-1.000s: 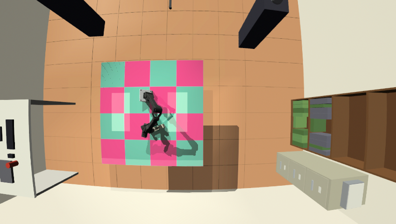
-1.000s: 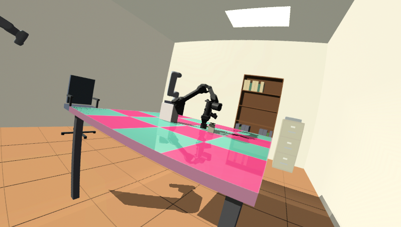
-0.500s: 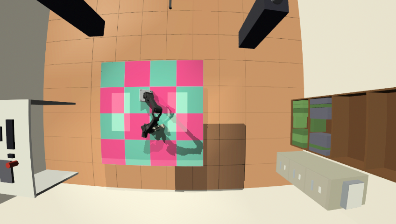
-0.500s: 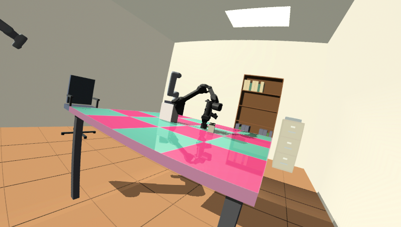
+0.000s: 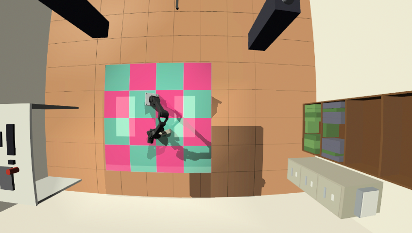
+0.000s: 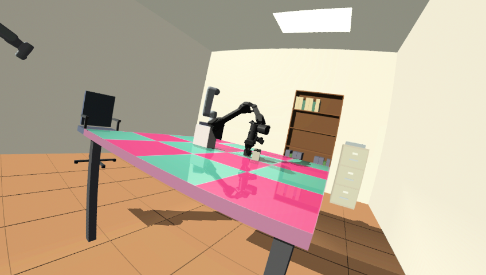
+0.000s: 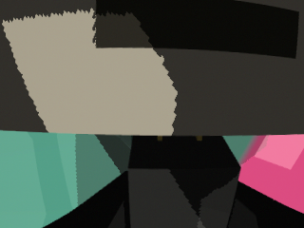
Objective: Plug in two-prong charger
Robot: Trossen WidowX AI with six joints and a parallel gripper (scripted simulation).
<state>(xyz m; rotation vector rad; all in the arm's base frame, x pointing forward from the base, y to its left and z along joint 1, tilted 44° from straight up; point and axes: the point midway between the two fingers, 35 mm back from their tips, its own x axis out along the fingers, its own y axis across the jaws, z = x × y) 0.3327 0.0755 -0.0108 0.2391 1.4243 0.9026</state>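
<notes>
Right now my gripper tip is 20 mm short of the black two-prong charger, 10 mm to the right of it and 10 mm below it.
</notes>
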